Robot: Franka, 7 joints.
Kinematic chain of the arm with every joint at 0, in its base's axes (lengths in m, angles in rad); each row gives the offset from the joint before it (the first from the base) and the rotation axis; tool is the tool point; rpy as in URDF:
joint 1: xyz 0 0 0.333 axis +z
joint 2: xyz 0 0 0 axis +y
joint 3: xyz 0 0 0.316 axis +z
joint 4: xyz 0.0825 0 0 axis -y
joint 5: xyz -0.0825 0 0.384 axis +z
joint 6: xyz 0 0 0 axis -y
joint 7: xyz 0.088 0 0 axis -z
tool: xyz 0 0 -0.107 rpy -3.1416 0 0
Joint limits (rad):
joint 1: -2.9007..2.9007
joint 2: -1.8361..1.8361
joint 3: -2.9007..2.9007
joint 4: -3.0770..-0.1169
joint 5: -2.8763..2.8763
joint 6: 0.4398..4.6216
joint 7: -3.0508..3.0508
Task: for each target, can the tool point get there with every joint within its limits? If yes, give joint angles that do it. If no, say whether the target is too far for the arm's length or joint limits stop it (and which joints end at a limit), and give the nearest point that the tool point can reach.
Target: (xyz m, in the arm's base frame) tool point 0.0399 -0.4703 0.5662
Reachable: yes | joints 0.0930 -1.4554 -1.1514 -2.2885 1.2553 2.3091 2.3650
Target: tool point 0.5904 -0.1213 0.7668
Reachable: yes | joints -1.2664 0.2340 1.1343 -1.2926 0.8909 1.9076 0.3744
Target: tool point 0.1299 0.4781 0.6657
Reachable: yes | joints -0.5244 -1.1673 1.2997 -2.0279 1.1472 3.6716 -2.4078
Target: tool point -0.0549 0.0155 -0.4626
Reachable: no: joint limits stop it (at a limit: joint 2) | nearest point -0.1006 0.0284 -0.3298 | short by 0.141 m
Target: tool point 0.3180 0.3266 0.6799
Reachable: yes | joints 2.0835 1.1428 -2.3062 -2.1416 2.3460 0.8623 -0.9417
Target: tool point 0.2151 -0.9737 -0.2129
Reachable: no: too far | nearest point 0.1623 -0.7348 -0.0790 | short by 0.279 m
